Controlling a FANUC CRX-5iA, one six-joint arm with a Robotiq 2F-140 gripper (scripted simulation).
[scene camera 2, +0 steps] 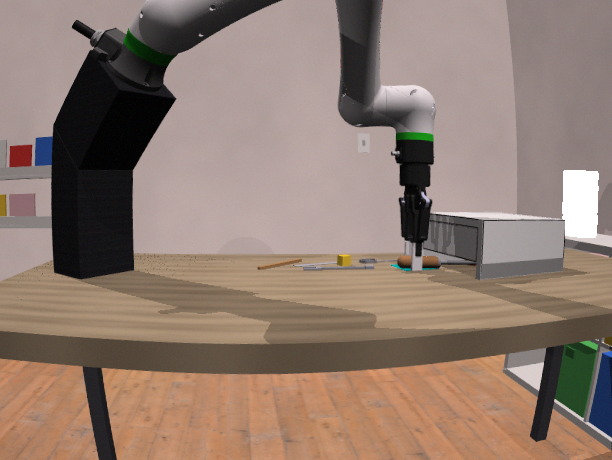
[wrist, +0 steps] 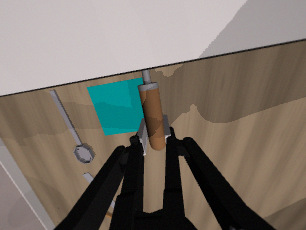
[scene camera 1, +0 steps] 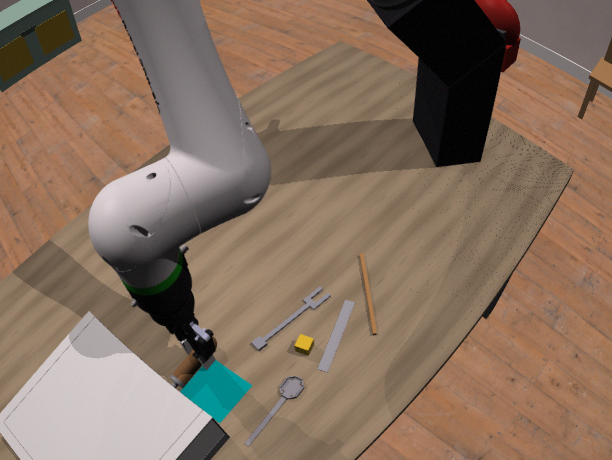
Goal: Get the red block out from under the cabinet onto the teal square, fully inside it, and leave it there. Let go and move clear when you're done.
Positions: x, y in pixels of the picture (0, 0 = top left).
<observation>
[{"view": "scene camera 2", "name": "my gripper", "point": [412, 269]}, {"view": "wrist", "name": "my gripper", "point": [155, 123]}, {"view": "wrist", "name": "teal square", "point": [118, 106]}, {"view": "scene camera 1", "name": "my gripper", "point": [202, 358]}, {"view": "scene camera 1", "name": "flat grey strip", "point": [347, 307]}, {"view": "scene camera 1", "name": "teal square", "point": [217, 390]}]
</observation>
